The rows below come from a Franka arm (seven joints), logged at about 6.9 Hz.
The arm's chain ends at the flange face. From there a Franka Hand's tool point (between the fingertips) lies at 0.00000 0.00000 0.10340 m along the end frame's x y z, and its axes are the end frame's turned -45 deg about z.
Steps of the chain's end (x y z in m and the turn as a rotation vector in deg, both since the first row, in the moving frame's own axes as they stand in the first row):
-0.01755 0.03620 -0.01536 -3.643 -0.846 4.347
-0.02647 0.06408 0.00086 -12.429 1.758 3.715
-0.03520 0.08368 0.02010 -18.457 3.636 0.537
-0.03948 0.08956 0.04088 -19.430 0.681 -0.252
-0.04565 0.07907 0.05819 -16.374 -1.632 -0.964
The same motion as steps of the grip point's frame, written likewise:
-0.04386 0.01653 -0.01558 -1.978 -3.174 4.347
-0.07811 0.04410 -0.00161 -10.032 -7.546 3.715
-0.10277 0.06188 0.01458 -15.622 -10.480 0.537
-0.11466 0.06064 0.03498 -14.221 -13.258 -0.252
-0.11069 0.04238 0.05396 -10.424 -12.732 -0.964

